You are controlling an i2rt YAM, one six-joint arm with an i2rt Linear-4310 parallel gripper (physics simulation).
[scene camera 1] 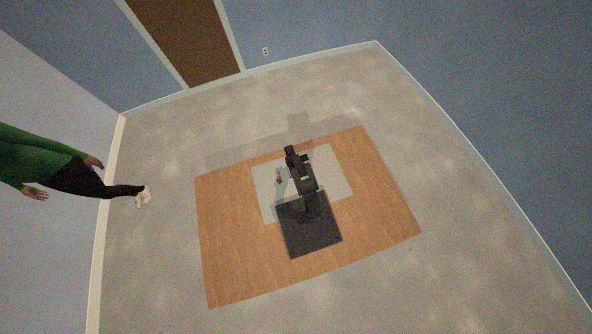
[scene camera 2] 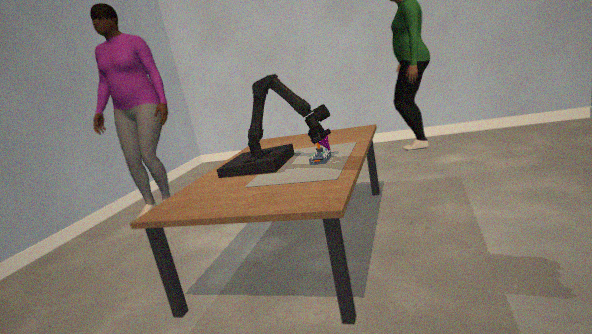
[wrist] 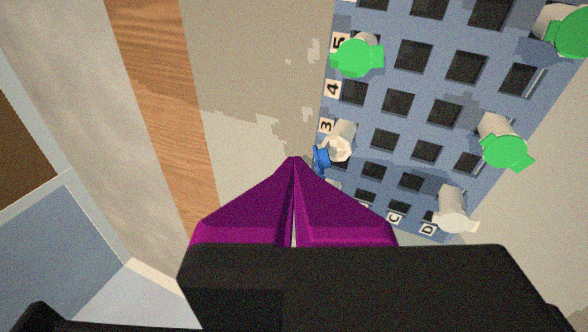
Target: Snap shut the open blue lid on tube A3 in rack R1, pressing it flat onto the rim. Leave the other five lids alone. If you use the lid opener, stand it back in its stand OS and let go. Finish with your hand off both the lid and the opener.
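Pixels of known places: gripper, fingertip midpoint: (scene camera 2: 329, 150) (wrist: 294, 166); arm's base at its link origin: (scene camera 1: 312, 216) (scene camera 2: 257, 157).
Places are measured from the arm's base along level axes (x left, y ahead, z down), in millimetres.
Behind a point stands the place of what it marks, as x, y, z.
Blue rack R1 (wrist: 372, 118) {52, 369, 27} (scene camera 2: 320, 159) {-2, 373, 35} fills the right of the wrist view. White tube A3 (wrist: 340, 145) {64, 377, 16} stands beside label 3 with its mouth uncovered. Its blue lid (wrist: 322, 159) {62, 381, -1} hangs open at the rim, on the side towards my fingers. My gripper (wrist: 294, 166) {86, 395, 14} (scene camera 2: 328, 150) {86, 395, 14} is shut and empty, its purple tips pointing beside the lid at the rack's edge. The tips appear very close to the lid; contact is not clear. An orange item (scene camera 2: 319, 145) {185, 297, 8} (scene camera 1: 278, 178) {184, 286, -22} shows by the rack; I cannot tell whether it is the opener in OS.
Green lids (wrist: 356, 58) {24, 382, 8} (wrist: 506, 151) {36, 323, 8} (wrist: 571, 32) {-1, 331, 8} and a white lid (wrist: 454, 222) {74, 318, 8} sit on other tubes. My fingers partly hide a tube near the rack's lower left. The rack stands on a grey mat (scene camera 2: 300, 177) {-207, 348, 57} on the wooden table (scene camera 2: 240, 205) {-519, 215, 60}. A person in green (scene camera 2: 411, 35) stands beyond.
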